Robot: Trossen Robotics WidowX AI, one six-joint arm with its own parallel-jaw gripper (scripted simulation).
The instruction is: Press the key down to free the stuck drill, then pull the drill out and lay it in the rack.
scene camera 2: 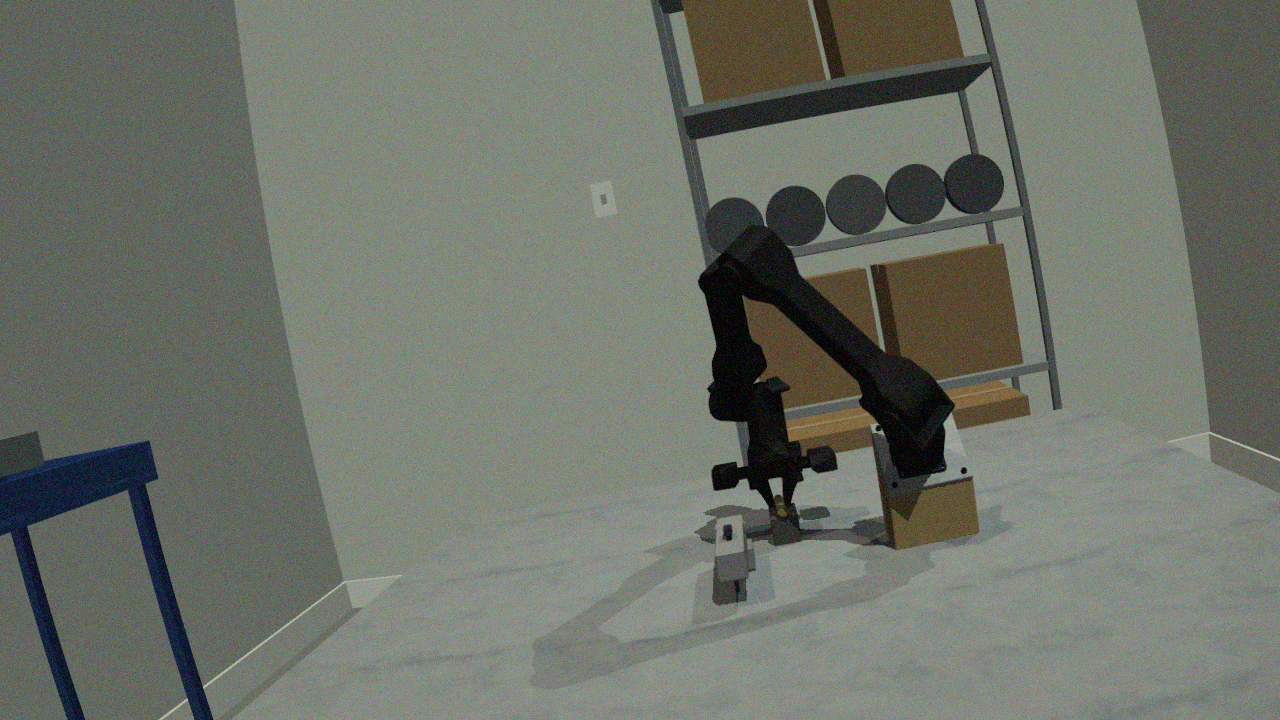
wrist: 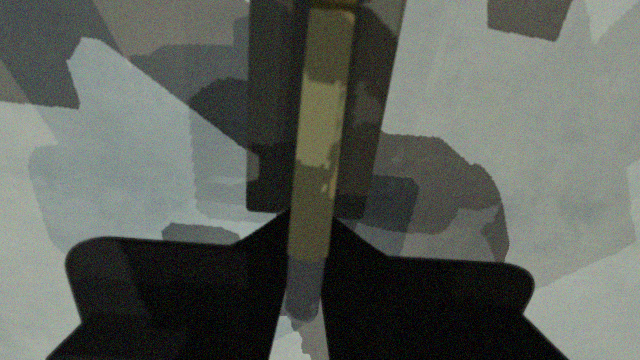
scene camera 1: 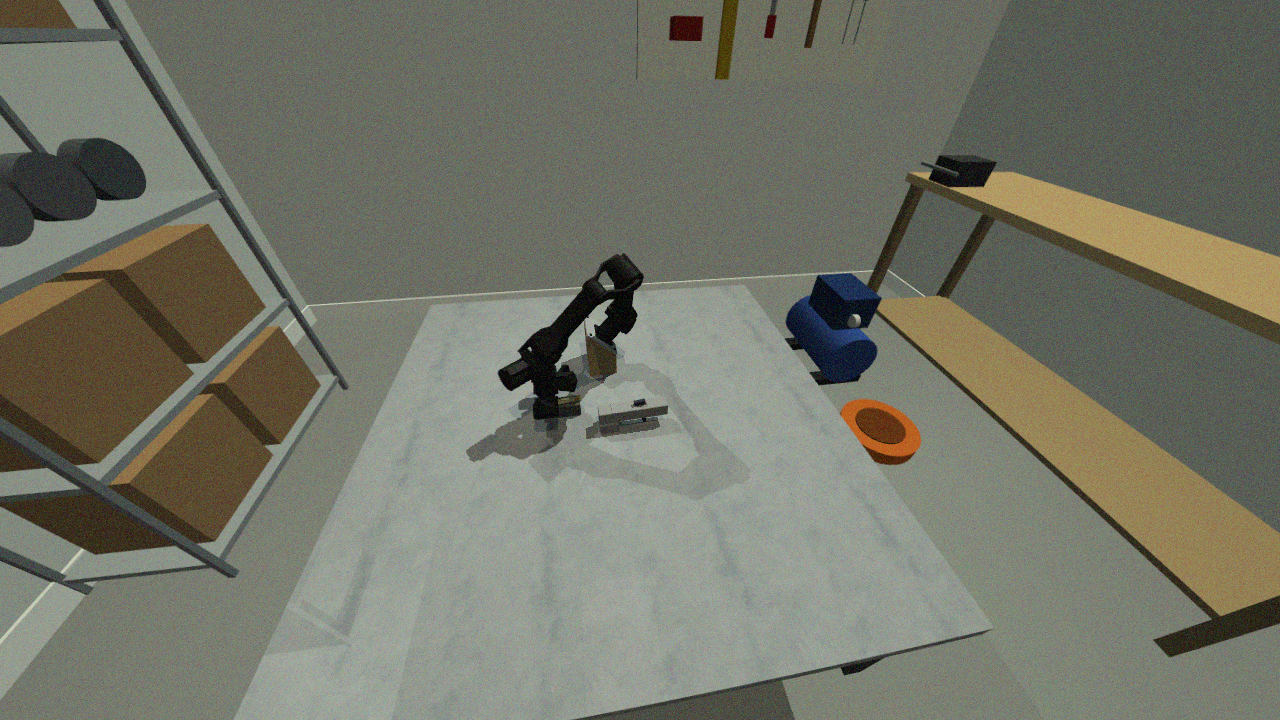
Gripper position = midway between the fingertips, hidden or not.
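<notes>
A drill [wrist: 329, 37] and a rack [scene camera 2: 785, 530] [wrist: 277, 43] are in view. Also in view: the gripper [scene camera 2: 782, 522] [wrist: 306, 217] [scene camera 1: 549, 412].
</notes>
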